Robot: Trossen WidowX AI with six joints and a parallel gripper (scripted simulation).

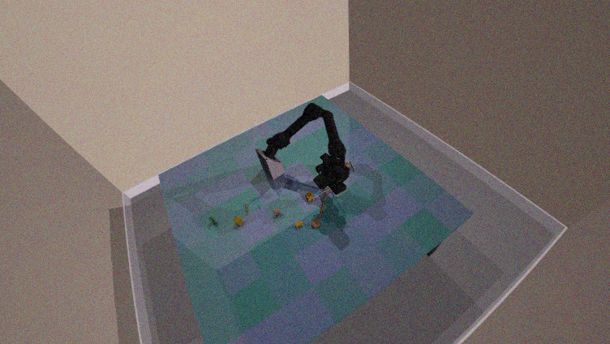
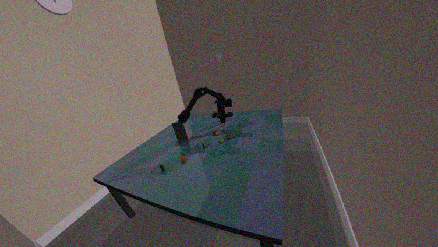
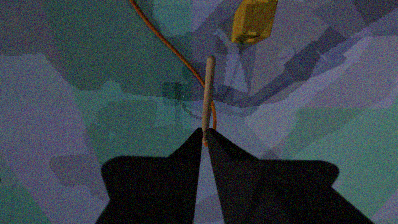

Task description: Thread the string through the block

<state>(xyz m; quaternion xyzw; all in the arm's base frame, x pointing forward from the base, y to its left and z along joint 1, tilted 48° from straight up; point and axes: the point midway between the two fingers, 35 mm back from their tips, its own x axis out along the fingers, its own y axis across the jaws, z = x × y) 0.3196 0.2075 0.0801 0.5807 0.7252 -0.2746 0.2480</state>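
My gripper tip is 110 mm to the left of the yellow block, 40 mm past it and 40 mm above it. Also, from my gripper tip: brown block (160 mm to the left, 110 mm behind, 40 mm below); then thin wooden stick (10 mm to the right); then round wooden button (160 mm to the right, 110 mm ahead, 50 mm below).
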